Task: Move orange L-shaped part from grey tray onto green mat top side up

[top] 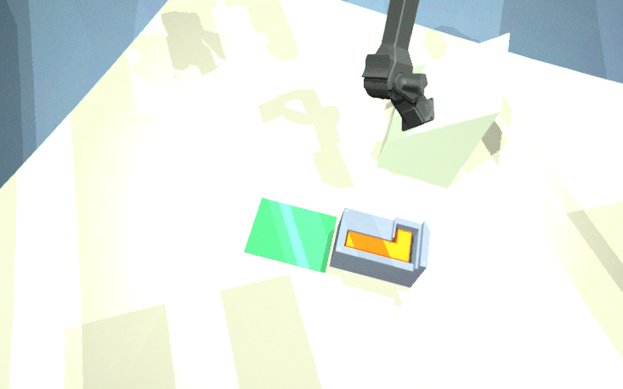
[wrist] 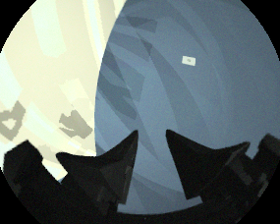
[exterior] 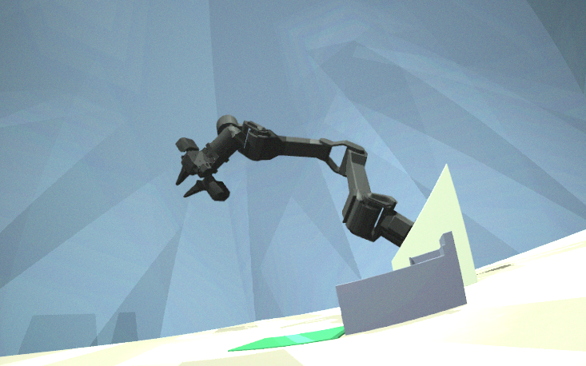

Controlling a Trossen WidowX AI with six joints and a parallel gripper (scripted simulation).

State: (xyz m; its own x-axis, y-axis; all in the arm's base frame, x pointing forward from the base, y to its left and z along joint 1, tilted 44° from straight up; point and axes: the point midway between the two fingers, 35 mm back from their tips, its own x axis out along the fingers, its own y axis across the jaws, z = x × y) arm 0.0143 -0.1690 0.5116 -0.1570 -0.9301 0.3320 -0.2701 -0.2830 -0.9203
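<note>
My gripper tip is now 27 cm short of the orange L-shaped part, 48 cm to the right of it and 32 cm above it. Also, from my gripper tip: green mat (26 cm ahead, 32 cm to the left, 38 cm below).
</note>
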